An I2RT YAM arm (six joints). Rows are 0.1 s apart.
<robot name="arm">
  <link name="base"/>
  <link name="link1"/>
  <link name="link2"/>
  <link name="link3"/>
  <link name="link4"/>
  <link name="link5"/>
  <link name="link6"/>
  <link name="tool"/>
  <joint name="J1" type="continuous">
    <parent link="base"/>
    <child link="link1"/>
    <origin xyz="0 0 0.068" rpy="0 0 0"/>
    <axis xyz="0 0 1"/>
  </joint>
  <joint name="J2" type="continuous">
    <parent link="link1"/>
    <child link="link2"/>
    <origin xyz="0.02 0.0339 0.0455" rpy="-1.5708 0 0"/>
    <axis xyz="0 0 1"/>
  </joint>
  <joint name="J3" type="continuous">
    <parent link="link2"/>
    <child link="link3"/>
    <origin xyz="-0.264 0 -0.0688" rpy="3.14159 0 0"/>
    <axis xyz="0 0 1"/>
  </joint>
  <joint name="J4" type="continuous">
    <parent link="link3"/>
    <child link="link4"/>
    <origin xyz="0.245 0.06 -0.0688" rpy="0 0 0"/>
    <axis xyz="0 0 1"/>
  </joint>
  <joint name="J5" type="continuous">
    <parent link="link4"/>
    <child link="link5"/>
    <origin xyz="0.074 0.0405 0.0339" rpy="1.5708 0 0"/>
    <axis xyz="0 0 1"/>
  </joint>
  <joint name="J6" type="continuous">
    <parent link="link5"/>
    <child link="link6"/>
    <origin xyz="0.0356 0 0.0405" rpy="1.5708 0 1.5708"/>
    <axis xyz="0 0 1"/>
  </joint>
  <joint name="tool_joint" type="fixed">
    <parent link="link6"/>
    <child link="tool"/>
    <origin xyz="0 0 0" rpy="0 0 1.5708"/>
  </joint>
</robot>
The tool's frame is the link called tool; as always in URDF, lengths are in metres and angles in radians. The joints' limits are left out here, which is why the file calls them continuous.
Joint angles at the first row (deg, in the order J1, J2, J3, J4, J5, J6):
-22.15, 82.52, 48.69, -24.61, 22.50, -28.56
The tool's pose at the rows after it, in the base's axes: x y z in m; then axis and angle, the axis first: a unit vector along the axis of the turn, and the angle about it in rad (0 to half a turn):
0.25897 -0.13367 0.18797 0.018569 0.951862 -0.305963 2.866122
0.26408 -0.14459 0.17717 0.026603 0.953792 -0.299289 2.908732
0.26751 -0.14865 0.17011 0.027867 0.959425 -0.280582 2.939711
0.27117 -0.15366 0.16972 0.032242 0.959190 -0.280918 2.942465
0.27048 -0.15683 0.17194 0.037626 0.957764 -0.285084 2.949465
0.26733 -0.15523 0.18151 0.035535 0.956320 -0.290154 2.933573
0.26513 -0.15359 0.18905 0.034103 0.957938 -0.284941 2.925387
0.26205 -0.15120 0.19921 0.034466 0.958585 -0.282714 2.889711
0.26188 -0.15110 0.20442 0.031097 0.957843 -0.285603 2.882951
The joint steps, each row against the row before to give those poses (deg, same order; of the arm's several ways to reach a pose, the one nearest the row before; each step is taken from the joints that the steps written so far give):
-2.19, 4.04, 1.31, 1.93, 2.54, -0.53
-1.49, 3.78, 1.50, 0.01, 0.01, 0.00
-0.54, 2.47, 1.41, -1.67, -1.23, 0.53
-0.52, 1.23, 1.23, 0.00, 0.00, 0.00
-0.53, 0.00, 0.53, -0.53, 0.53, 0.00
0.00, -2.01, 0.00, -0.79, 0.00, -0.53
0.00, -1.32, 0.52, -1.75, -0.80, 0.00
0.00, -2.20, 0.00, -0.54, -1.22, 0.00
0.00, -0.61, 0.53, -0.52, -0.01, -0.53

